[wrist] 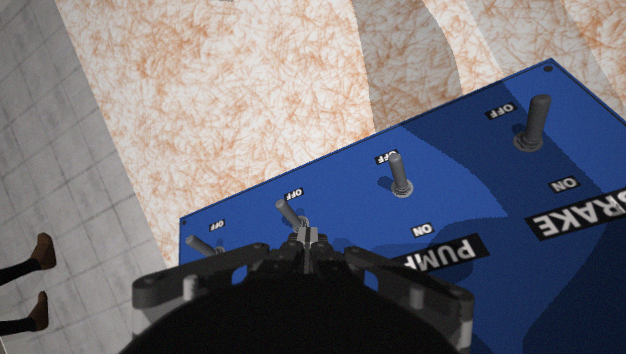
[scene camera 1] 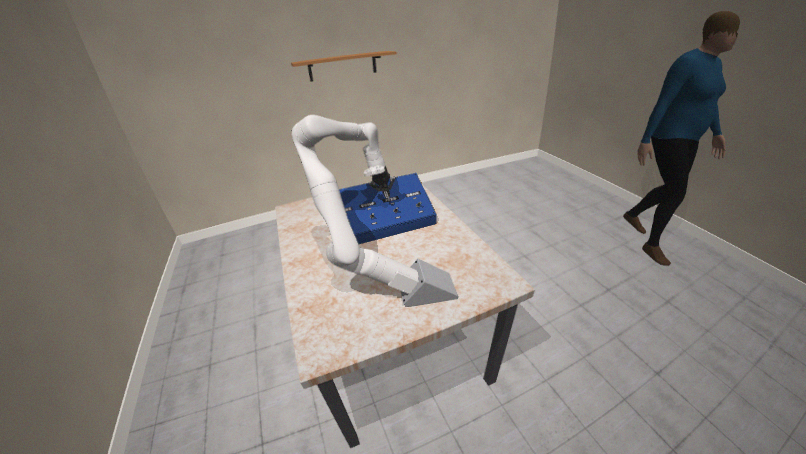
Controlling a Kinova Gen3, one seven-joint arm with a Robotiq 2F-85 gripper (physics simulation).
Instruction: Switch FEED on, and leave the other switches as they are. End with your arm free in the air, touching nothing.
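Frame: origin at the arm's base, x ahead, y left, z up, level; millimetres.
Where they show: gripper, between the fingertips: (wrist: 308, 239) (scene camera 1: 387, 197); arm's base, origin of its link: (scene camera 1: 410, 280).
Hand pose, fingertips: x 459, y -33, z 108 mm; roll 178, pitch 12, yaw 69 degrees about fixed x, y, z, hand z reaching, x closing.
Things, the pixels of their top centre, and the offset from my fingertips. Level surfaces: height alone.
- FEED switch, centre of its top: (wrist: 284, 219) (scene camera 1: 396, 205) 33 mm right, 13 mm back, 46 mm down
- PUMP switch, centre of its top: (wrist: 402, 174) (scene camera 1: 372, 211) 87 mm left, 23 mm back, 46 mm down
- BRAKE switch, centre of its top: (wrist: 554, 116) 206 mm left, 32 mm back, 46 mm down
- marbled table, height of its surface: 177 mm down
The blue switch panel (scene camera 1: 394, 225) (wrist: 450, 200) lies on the table. The FEED switch (scene camera 1: 396, 210) (wrist: 289, 212) has its lever tilted toward its OFF label; its name label is hidden by the gripper in the wrist view. The PUMP switch (scene camera 1: 372, 216) (wrist: 398, 172), the BRAKE switch (wrist: 538, 120) and the end switch beside FEED (scene camera 1: 419, 204) (wrist: 201, 245) also lean to the OFF side. My gripper (scene camera 1: 387, 197) (wrist: 308, 239) is shut and empty, low over the panel near the FEED label, on the ON side of the FEED lever. Whether the fingertips touch anything cannot be told.
The arm's base (scene camera 1: 433, 284) is mounted on the marbled table (scene camera 1: 338, 332), and the arm arches over the panel's left part. A wooden shelf (scene camera 1: 344, 58) is on the back wall. A person (scene camera 1: 685, 101) is on the floor at the right, away from the table.
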